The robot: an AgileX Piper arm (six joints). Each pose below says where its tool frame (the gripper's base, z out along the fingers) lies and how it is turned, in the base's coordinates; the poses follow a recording.
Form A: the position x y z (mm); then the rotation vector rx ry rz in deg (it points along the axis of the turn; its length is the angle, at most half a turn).
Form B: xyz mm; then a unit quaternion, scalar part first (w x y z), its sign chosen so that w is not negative. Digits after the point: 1 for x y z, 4 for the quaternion.
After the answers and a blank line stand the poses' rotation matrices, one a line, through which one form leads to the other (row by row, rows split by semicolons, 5 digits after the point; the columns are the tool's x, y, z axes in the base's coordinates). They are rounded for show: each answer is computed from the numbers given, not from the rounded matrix.
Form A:
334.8 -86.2 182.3 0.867 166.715 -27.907
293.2 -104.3 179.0 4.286 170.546 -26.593
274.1 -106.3 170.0 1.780 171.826 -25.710
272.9 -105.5 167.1 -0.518 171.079 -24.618
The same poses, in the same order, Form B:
334.8 -86.2 182.3 0.0955 0.0051 0.9818 -0.1643
293.2 -104.3 179.0 0.0640 0.0248 0.9857 -0.1537
274.1 -106.3 170.0 0.0545 0.0102 0.9875 -0.1478
272.9 -105.5 167.1 0.0624 -0.0030 0.9879 -0.1422

-0.98170 0.04142 0.18589; -0.02137 0.94593 -0.32366; -0.18924 -0.32171 -0.92773
-0.99058 0.06851 0.11858; 0.02916 0.95152 -0.30619; -0.13381 -0.29985 -0.94456
-0.99384 0.03632 0.10468; 0.00409 0.95613 -0.29292; -0.11072 -0.29069 -0.95039
-0.99219 0.01184 0.12419; -0.02366 0.95957 -0.28048; -0.12249 -0.28123 -0.95179

